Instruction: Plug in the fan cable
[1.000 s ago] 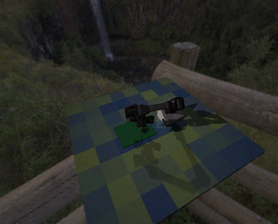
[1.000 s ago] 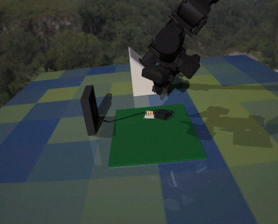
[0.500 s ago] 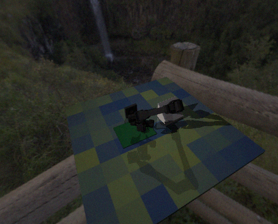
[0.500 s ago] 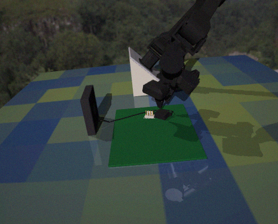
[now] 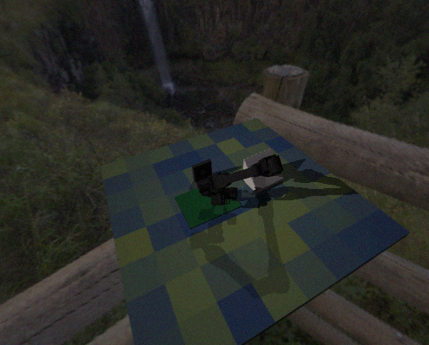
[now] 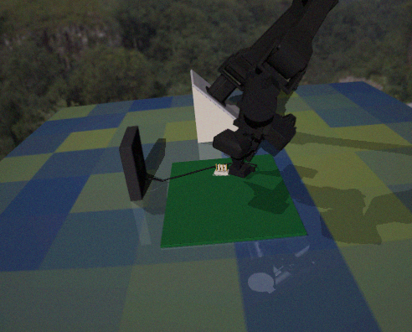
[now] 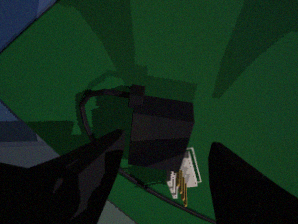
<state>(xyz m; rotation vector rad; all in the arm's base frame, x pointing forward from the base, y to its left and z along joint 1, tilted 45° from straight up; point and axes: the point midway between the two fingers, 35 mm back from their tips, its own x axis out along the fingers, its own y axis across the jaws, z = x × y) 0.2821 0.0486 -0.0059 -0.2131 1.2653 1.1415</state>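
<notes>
Now: gripper tip 20 mm above the black plug and 10 mm past it. The rest, counted from my gripper tip: white four-pin fan header 40 mm to the right, 30 mm below, 20 mm behind; then black fan 220 mm to the right, 30 mm above, 10 mm behind; then green board 60 mm ahead, 40 mm to the right, 40 mm below.
</notes>
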